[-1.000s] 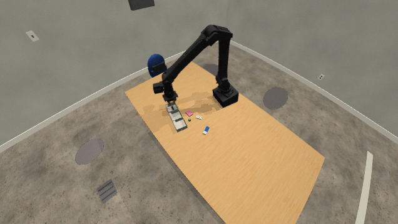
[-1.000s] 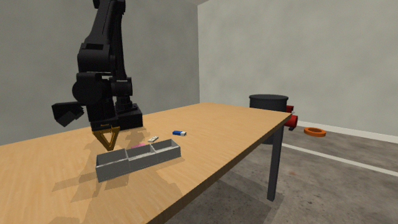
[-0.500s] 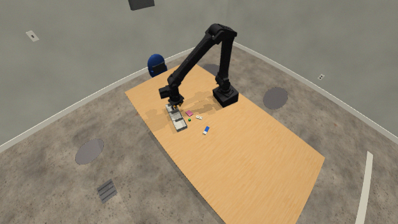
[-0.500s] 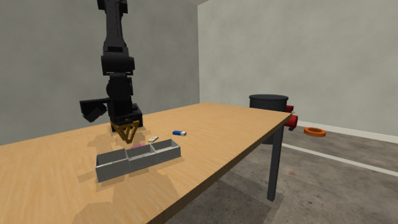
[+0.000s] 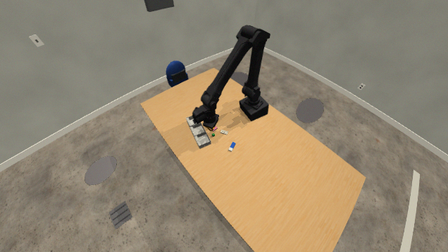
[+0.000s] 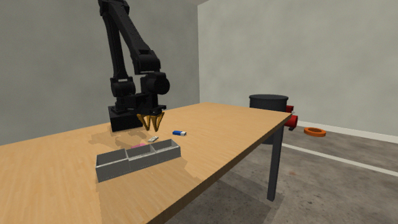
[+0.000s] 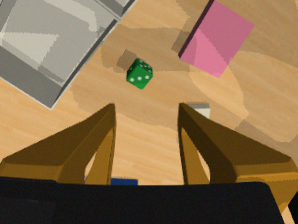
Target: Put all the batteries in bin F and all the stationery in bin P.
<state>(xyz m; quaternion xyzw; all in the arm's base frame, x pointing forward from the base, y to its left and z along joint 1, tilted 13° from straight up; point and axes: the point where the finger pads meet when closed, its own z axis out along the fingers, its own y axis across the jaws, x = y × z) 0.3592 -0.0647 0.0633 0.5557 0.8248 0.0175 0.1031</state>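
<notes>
The blue-and-white eraser is 1 cm behind my hand, 16 cm to the left of it and 7 cm below it. The rest, counted from my hand: green ball: 1 cm to the left, 7 cm below; then pink eraser block: 4 cm behind, 4 cm to the right, 8 cm below; then white domino-like piece: 7 cm behind, 5 cm to the left, 8 cm below.
</notes>
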